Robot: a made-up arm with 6 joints. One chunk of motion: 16 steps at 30 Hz.
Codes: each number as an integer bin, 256 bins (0 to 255) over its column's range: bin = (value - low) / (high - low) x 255, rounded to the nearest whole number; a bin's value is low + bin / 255 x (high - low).
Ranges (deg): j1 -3..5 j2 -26..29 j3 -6..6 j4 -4..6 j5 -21..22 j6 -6..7
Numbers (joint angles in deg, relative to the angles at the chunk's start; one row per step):
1: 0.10 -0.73 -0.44 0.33 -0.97 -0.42
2: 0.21 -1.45 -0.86 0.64 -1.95 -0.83
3: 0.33 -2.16 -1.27 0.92 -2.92 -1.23
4: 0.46 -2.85 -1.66 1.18 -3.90 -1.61
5: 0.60 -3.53 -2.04 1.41 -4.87 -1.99
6: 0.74 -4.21 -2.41 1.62 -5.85 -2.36
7: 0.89 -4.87 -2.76 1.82 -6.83 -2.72
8: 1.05 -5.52 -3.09 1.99 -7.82 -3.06
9: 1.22 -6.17 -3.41 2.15 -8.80 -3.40
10: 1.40 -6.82 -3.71 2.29 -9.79 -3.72
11: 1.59 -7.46 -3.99 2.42 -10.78 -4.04
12: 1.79 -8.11 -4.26 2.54 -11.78 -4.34
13: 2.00 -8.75 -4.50 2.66 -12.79 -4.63
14: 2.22 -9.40 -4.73 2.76 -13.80 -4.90
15: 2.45 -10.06 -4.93 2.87 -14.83 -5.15
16: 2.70 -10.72 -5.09 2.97 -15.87 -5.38
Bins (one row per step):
1: 99 117 118 110 119 109
2: 102 114 109 118 113 101
3: 106 111 101 125 107 94
4: 110 107 92 132 101 86
5: 115 104 84 138 96 79
6: 119 101 76 143 90 71
7: 124 98 69 148 84 64
8: 129 95 62 153 78 58
9: 135 92 55 157 72 51
10: 140 89 49 160 66 45
11: 146 86 43 164 61 38
12: 153 83 37 167 55 33
13: 159 80 32 170 49 27
14: 166 77 27 172 43 22
15: 174 74 23 175 37 17
16: 182 71 19 178 30 12

